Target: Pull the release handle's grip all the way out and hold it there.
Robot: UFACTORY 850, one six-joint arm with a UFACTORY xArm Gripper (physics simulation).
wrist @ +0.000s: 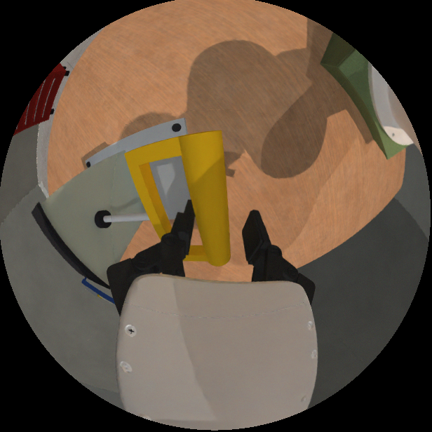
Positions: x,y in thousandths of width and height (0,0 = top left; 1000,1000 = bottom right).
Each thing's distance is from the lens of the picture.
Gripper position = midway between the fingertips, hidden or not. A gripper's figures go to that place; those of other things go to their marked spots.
gripper (510,501): 0.13 m
grey base plate (390,402): 0.21 m
